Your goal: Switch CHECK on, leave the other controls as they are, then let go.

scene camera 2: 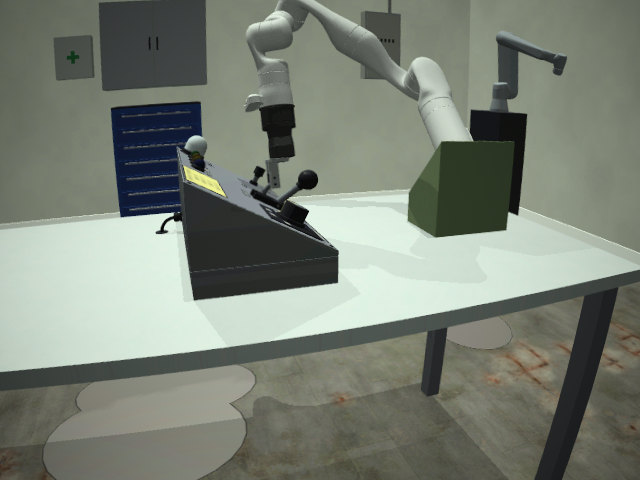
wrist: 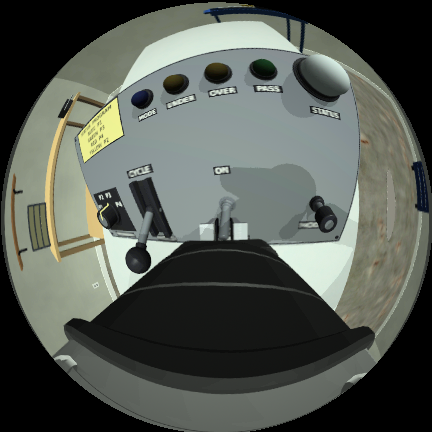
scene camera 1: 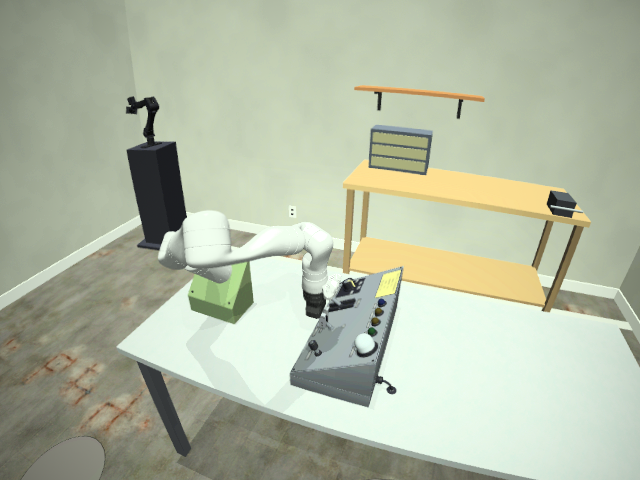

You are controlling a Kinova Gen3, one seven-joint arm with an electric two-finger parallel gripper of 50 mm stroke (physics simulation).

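Frame: origin at the arm's base, x ahead, y left, z up, level; metres.
Seen in the pictures: gripper, between the fingertips: (scene camera 2: 274, 188) (wrist: 223, 226) (scene camera 1: 323, 323); arm's base, origin of its link: (scene camera 2: 460, 162) (scene camera 1: 221, 271).
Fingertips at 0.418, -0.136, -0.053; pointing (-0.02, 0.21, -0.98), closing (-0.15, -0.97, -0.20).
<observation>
Pixels of each thing's top centre, then the offset from my fingertips to it, as dx, dy, dz. "*": a spot on its surface instead.
- label, a spot on its surface: (wrist: 221, 170) * +0.065, -0.012, +0.010
- ball-ended CYCLE lever, centre of its top: (wrist: 124, 243) (scene camera 2: 293, 170) +0.003, +0.118, +0.058
- program knob, centre of its top: (scene camera 2: 294, 199) (wrist: 98, 218) (scene camera 1: 348, 278) +0.050, +0.233, +0.028
- black-capped switch, centre of its top: (wrist: 331, 211) (scene camera 2: 255, 165) (scene camera 1: 316, 342) +0.002, -0.124, +0.034
- white STATUS dome, a spot on its surface: (wrist: 325, 76) (scene camera 2: 204, 142) * +0.122, -0.137, +0.098
The grey console (scene camera 1: 356, 320) (scene camera 2: 248, 242) (wrist: 170, 140) stands on the table. Its metal toggle lever (wrist: 226, 212) sits below the ON label (wrist: 221, 170) and leans away from that label, toward the console's low edge. The label at its other end is hidden, and the name CHECK does not show. My gripper (scene camera 1: 325, 319) (scene camera 2: 273, 180) (wrist: 223, 226) is low over the console's face, shut on this lever, with one finger on each side in the wrist view.
The ball-ended CYCLE lever (scene camera 2: 307, 179) (wrist: 144, 227) and program knob (scene camera 2: 294, 212) (wrist: 107, 216) are on one side of my gripper. A black-capped switch (scene camera 1: 314, 346) (scene camera 2: 257, 173) (wrist: 325, 217) is on the other. Several lamps and the white STATUS dome (scene camera 1: 364, 343) (scene camera 2: 195, 145) (wrist: 325, 76) line the high edge.
</observation>
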